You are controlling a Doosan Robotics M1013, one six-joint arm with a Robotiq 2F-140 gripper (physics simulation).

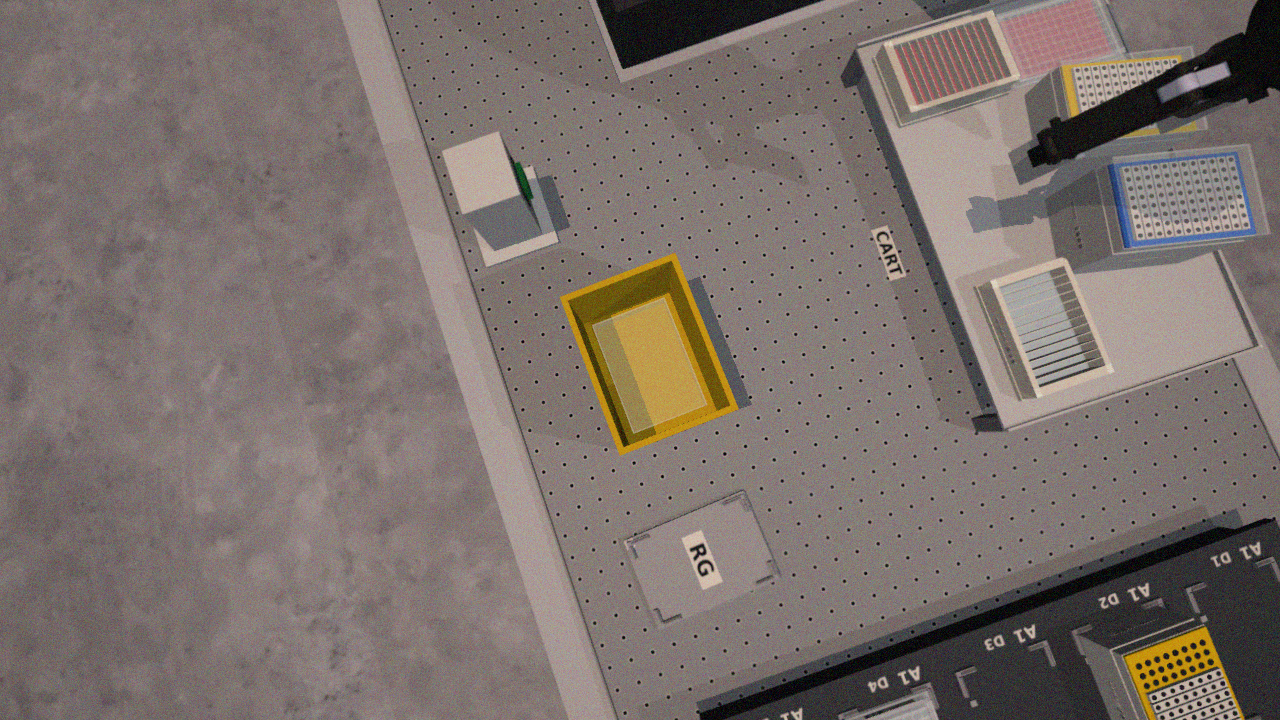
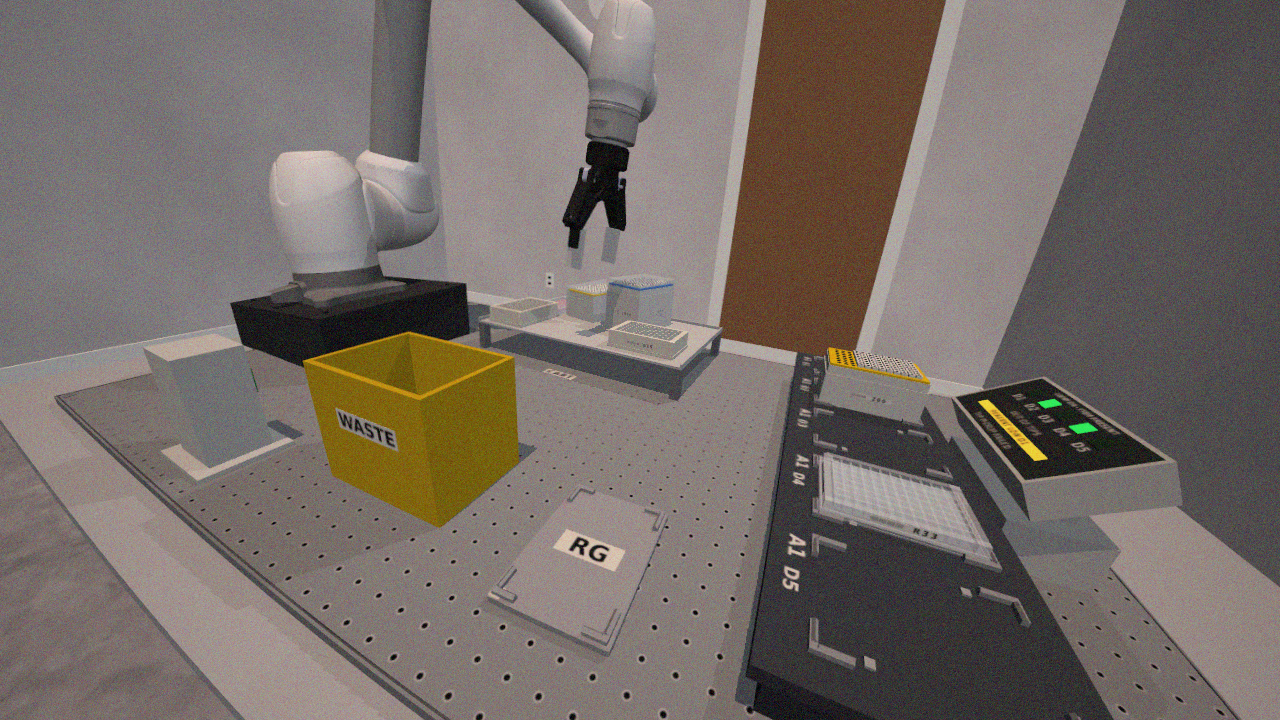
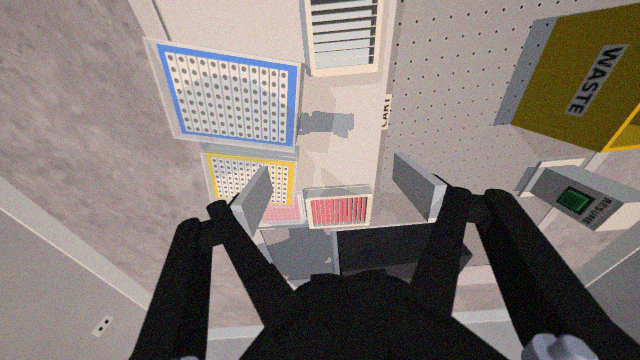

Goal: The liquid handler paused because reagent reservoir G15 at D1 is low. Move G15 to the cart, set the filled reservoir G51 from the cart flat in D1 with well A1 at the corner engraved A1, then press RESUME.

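Pixels of known places: gripper, between the fingertips: (image 2: pixel 592 264) (image 3: pixel 331 172); arm's base, origin of its link: (image 2: pixel 344 294).
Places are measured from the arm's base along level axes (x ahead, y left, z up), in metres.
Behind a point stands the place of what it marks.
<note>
A cream reservoir with pale blue liquid (image 1: pixel 1049 327) @[x 0.627, y 0.200, z -0.027 m] (image 2: pixel 648 338) @[x 0.643, y 0.146, z -0.004 m] (image 3: pixel 345 35) @[x 0.604, y 0.182, z -0.026 m] stands on the cart (image 1: pixel 948 170) @[x 0.433, y 0.164, z -0.034 m] (image 2: pixel 581 357) (image 3: pixel 235 22) @[x 0.625, y 0.316, z -0.034 m] at its front corner. A cream reservoir with red liquid (image 1: pixel 953 67) @[x 0.335, y 0.192, z -0.004 m] (image 2: pixel 523 311) @[x 0.368, y 0.141, z -0.002 m] (image 3: pixel 339 210) @[x 0.325, y 0.191, z -0.012 m] stands at the far end. I cannot read their numbers surely. My gripper (image 1: pixel 1038 156) (image 2: pixel 592 248) @[x 0.481, y 0.212, z 0.098 m] (image 3: pixel 331 172) @[x 0.481, y 0.212, z 0.098 m] is open and empty, high above the cart. The visible part of slot D1 (image 1: pixel 1239 608) @[x 0.952, y 0.283, z -0.034 m] shows bare dark deck; the rest is cut off or hidden. The RESUME box (image 1: pixel 492 179) @[x 0.326, y -0.305, z 0.036 m] (image 2: pixel 210 398) @[x 0.351, y -0.323, z -0.012 m] (image 3: pixel 590 195) @[x 0.336, y -0.283, z -0.001 m] has a green button (image 1: pixel 523 180) @[x 0.320, y -0.279, z 0.001 m] (image 3: pixel 575 199) @[x 0.320, y -0.277, z -0.009 m].
A blue-rimmed tip box (image 1: pixel 1183 198) @[x 0.550, y 0.298, z 0.070 m] (image 2: pixel 640 302) (image 3: pixel 232 97) @[x 0.555, y 0.302, z 0.070 m] and a yellow-rimmed one (image 1: pixel 1118 85) @[x 0.419, y 0.316, z 0.035 m] (image 2: pixel 587 302) @[x 0.443, y 0.259, z 0.009 m] (image 3: pixel 250 175) @[x 0.447, y 0.325, z 0.035 m] share the cart. Another tip box (image 1: pixel 1181 671) @[x 0.955, y 0.165, z 0.027 m] (image 2: pixel 872 380) @[x 0.985, y 0.121, z 0.014 m] sits at D2. The yellow WASTE bin (image 1: pixel 723 394) @[x 0.594, y -0.153, z 0.025 m] (image 2: pixel 416 447) @[x 0.608, y -0.264, z -0.008 m] (image 3: pixel 575 85) @[x 0.528, y -0.151, z -0.026 m] stands between cart and RG plate (image 1: pixel 648 577) @[x 0.758, y -0.280, z -0.086 m] (image 2: pixel 546 591) @[x 0.750, y -0.269, z -0.086 m].
</note>
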